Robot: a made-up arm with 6 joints.
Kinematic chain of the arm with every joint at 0, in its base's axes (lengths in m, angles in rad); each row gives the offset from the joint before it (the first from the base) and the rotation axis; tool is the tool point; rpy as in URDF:
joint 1: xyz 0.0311 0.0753 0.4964 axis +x
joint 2: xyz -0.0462 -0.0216 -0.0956 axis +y
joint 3: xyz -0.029 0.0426 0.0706 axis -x
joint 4: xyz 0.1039 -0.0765 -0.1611 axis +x
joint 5: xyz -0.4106 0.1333 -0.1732 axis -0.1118 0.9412 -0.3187
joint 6: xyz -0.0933 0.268 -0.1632 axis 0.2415 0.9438 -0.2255
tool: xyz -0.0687 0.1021 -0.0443 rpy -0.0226 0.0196 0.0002
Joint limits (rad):
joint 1: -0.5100..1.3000
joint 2: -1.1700..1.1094
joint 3: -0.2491..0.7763
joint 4: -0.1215..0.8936
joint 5: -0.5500..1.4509
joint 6: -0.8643..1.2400
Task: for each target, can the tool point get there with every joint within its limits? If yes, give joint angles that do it. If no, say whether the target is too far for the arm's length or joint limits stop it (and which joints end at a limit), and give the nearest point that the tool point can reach.
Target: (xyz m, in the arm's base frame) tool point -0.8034 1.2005 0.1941
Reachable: no: too far | nearest point -0.4974 0.8130 0.2982 | short by 0.505 m
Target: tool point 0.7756 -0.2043 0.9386
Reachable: no: joint limits stop it (at a limit: joint 1, joint 2, joint 3, joint 4, joint 5) | nearest point 0.0904 -0.2007 1.0009 | short by 0.688 m
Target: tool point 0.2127 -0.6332 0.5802
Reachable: no: joint limits stop it (at a limit: joint 1, joint 2, joint 3, joint 4, joint 5) | nearest point 0.0646 -0.2677 1.0176 | short by 0.589 m
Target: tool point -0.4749 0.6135 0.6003
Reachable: yes | joints 0.4581 -0.3056 -0.1292 0.6056 0.8499 0.8051
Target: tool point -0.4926 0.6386 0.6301
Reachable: yes | joints -0.0354 0.8511 -0.0656 0.3295 0.1612 0.4201
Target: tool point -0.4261 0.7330 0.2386
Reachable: yes | joints 0.1655 -0.4103 -0.1280 0.5834 -0.1138 -0.1377
